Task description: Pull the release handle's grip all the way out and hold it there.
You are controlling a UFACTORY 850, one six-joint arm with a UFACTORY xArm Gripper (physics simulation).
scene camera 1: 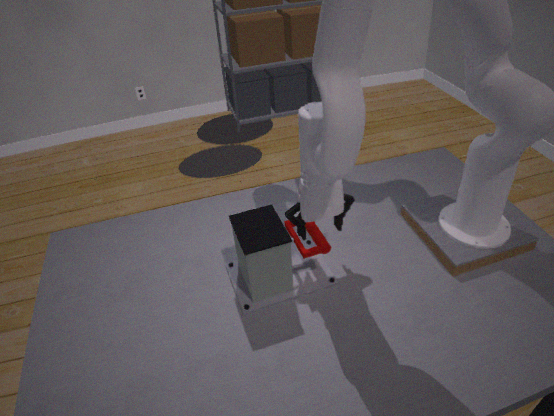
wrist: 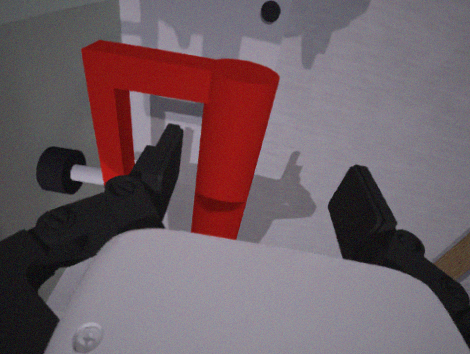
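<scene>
The release handle (scene camera 1: 322, 242) (wrist: 232, 130) is a red rectangular loop with a thick round grip bar on its outer side. A short white rod (wrist: 87, 174) with a black collar (wrist: 61, 170) joins it to the pale green housing (scene camera 1: 269, 272) (wrist: 30, 75), which has a black top. My gripper (scene camera 1: 321, 233) (wrist: 262, 168) is wide open with nothing held. In the wrist view its left finger reaches into the loop's opening and its right finger stands well outside the grip bar, so the bar lies between them, nearer the left finger. The near end of the loop is hidden by my gripper body.
The housing stands on a light base plate (scene camera 1: 236, 286) with black bolts, on a large grey mat (scene camera 1: 150, 300). My arm's base stands on a wood-edged block (scene camera 1: 430, 242) at the right. A shelf rack (scene camera 1: 223, 50) with boxes stands by the back wall.
</scene>
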